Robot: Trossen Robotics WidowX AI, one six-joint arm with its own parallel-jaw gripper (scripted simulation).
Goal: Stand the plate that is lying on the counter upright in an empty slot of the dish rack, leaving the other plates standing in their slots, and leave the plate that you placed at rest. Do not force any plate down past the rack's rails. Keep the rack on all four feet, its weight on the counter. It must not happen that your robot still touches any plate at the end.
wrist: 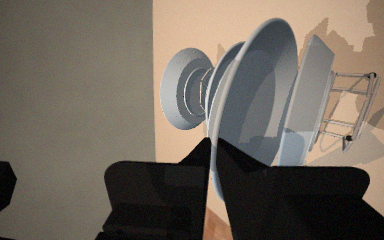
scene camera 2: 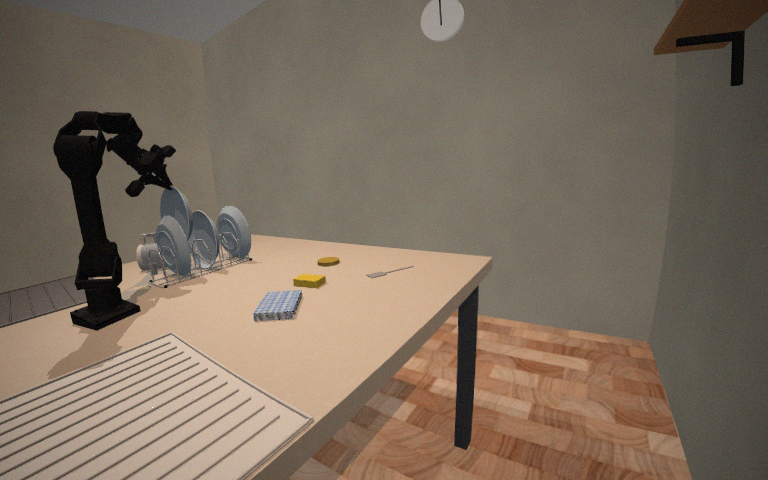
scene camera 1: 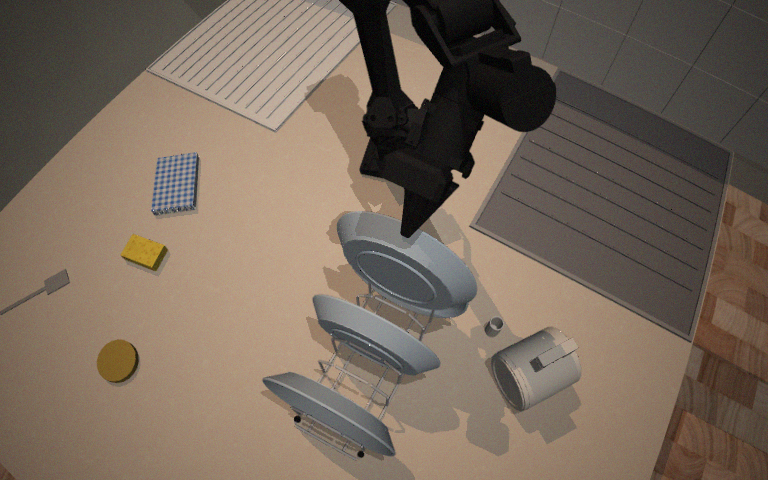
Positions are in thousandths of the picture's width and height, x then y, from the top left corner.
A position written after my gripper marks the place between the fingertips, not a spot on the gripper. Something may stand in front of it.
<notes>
In view: my gripper (scene camera 1: 528,491), a yellow disc (scene camera 1: 154,751) and a white mat (scene camera 2: 214,839).
My gripper also shows in the wrist view (wrist: 553,598) and in scene camera 2 (scene camera 2: 225,395). The white mat also shows in scene camera 1 (scene camera 1: 342,141). The wrist view does not show the yellow disc: it is out of frame.
</notes>
